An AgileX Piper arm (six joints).
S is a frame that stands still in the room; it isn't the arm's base.
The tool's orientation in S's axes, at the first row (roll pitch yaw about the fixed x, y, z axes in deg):
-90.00 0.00 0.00
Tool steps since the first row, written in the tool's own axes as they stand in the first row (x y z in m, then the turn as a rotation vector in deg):
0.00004 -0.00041 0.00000 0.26 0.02 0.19
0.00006 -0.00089 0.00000 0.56 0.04 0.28
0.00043 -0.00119 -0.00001 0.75 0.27 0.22
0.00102 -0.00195 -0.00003 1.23 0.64 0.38
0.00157 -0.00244 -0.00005 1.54 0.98 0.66
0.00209 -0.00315 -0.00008 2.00 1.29 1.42
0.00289 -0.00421 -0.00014 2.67 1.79 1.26
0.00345 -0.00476 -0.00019 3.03 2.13 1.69
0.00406 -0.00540 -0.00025 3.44 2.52 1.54
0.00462 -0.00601 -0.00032 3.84 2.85 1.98
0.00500 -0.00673 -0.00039 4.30 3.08 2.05
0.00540 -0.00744 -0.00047 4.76 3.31 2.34
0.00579 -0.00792 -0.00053 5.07 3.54 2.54
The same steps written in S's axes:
0.00004 0.00000 0.00041 0.26 0.19 -0.02
0.00006 0.00000 0.00089 0.56 0.28 -0.04
0.00043 -0.00001 0.00119 0.75 0.22 -0.27
0.00102 -0.00003 0.00195 1.23 0.38 -0.64
0.00157 -0.00005 0.00244 1.54 0.66 -0.98
0.00209 -0.00008 0.00315 2.00 1.42 -1.29
0.00289 -0.00014 0.00421 2.67 1.26 -1.79
0.00345 -0.00019 0.00476 3.03 1.69 -2.13
0.00406 -0.00025 0.00540 3.44 1.54 -2.52
0.00462 -0.00032 0.00601 3.84 1.98 -2.85
0.00500 -0.00039 0.00673 4.30 2.05 -3.08
0.00540 -0.00047 0.00744 4.76 2.34 -3.31
0.00579 -0.00053 0.00792 5.07 2.54 -3.54

